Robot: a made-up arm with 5 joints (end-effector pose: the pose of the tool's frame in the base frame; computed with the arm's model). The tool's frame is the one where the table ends. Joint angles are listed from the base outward.
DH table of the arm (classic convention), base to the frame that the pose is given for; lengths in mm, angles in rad. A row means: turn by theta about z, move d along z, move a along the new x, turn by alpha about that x. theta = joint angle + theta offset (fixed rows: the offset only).
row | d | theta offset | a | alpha
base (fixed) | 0 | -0.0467 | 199.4 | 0
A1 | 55 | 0.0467 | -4.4 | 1.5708
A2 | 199.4 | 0 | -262 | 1.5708
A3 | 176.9 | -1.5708 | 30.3 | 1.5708
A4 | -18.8 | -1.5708 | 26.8 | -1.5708
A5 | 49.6 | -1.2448 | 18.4 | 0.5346
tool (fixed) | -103.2 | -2.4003 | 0 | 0
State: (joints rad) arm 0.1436 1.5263 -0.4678 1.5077 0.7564
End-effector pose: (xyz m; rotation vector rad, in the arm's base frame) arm 0.3283 -0.0803 -0.2052 -1.6107 1.5263 -1.3420
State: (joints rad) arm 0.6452 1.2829 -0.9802 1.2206 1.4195
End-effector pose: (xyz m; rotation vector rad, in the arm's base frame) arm 0.3001 -0.0710 -0.2333 -2.3518 1.1412 -0.6524
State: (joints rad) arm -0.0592 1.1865 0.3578 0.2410 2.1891
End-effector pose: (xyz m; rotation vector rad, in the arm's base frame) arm 0.2641 -0.2440 -0.1994 -0.9615 1.4279 1.7118
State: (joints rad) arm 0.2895 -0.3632 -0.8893 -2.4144 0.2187
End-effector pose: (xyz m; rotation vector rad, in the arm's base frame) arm -0.0671 -0.2685 -0.1037 0.7961 -0.0536 2.1718
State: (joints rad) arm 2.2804 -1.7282 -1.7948 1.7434 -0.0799
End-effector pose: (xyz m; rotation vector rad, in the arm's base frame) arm 0.4223 0.0566 0.4544 0.0960 2.2811 -0.9591
